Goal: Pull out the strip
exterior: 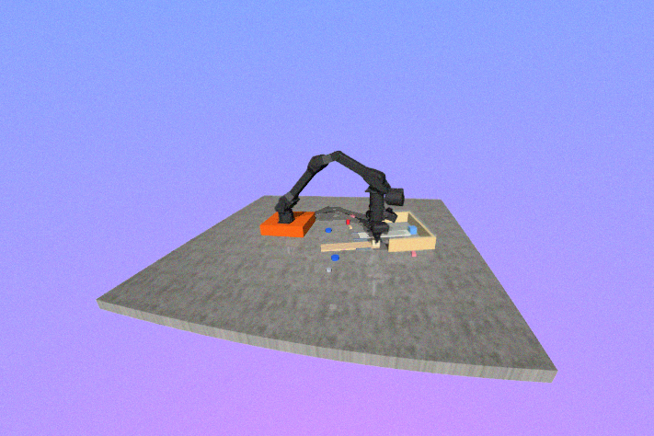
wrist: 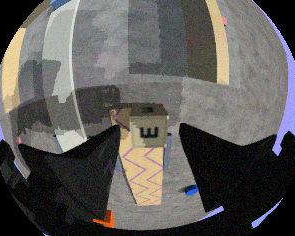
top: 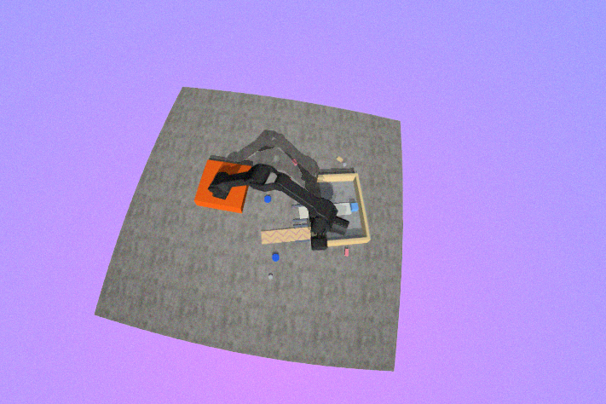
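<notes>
My gripper tip is 10 mm above the labelled cube.
</notes>
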